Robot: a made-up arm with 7 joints.
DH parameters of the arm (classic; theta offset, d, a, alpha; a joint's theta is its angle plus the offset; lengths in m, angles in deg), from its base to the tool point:
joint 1: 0 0.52 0 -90
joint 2: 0 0 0 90
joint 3: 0 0.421 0.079 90
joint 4: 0 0 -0.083 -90
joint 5: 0 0.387 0 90
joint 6: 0 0 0.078 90
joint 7: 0 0 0 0
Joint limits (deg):
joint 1: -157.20..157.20
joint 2: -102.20..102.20
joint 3: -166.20..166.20
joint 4: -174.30..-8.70
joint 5: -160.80..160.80
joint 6: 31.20..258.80
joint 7: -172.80..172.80
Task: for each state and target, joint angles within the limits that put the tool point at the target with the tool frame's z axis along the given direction. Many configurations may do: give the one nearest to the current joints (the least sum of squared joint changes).
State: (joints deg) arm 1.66 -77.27 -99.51 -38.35 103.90 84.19 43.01
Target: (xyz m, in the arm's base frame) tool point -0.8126 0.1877 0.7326 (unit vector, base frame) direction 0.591 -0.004 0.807
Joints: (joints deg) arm -40.65 -74.48 -94.58 -52.25 96.86 60.56 43.01
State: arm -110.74 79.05 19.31 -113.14 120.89 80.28 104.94
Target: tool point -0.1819 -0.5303 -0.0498 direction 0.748 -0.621 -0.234
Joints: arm -104.02 96.71 -3.46 -73.93 113.89 104.38 104.94
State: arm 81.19 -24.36 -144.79 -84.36 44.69 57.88 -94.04
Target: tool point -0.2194 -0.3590 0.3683 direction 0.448 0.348 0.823
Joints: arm 40.36 -42.50 -166.20 -131.22 29.64 31.26 -94.04
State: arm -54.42 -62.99 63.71 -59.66 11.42 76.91 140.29
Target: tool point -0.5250 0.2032 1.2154 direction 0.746 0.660 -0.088
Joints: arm -2.78 -49.01 45.02 -30.16 12.08 82.79 140.29
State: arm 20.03 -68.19 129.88 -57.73 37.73 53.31 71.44
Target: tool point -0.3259 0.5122 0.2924 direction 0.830 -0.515 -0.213
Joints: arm -1.43 -93.38 112.05 -107.88 25.49 84.97 71.44
